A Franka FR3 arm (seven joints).
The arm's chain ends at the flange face. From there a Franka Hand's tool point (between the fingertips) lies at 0.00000 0.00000 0.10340 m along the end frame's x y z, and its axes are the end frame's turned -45 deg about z.
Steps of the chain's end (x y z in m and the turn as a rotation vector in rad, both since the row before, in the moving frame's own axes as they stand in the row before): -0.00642 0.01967 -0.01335 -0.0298 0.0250 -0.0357; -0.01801 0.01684 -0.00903 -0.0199 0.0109 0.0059; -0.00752 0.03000 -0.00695 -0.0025 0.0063 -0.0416; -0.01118 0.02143 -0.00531 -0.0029 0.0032 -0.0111; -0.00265 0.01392 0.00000 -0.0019 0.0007 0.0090
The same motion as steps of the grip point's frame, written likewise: -0.01873 0.01338 -0.01343 -0.0387 -0.0034 -0.0357; -0.02531 0.00142 -0.00906 -0.0218 -0.0064 0.0059; -0.02624 0.01653 -0.00695 -0.0062 0.0027 -0.0416; -0.02303 0.00769 -0.00531 -0.0043 0.0002 -0.0111; -0.01181 0.00816 0.00000 -0.0018 -0.0008 0.0090
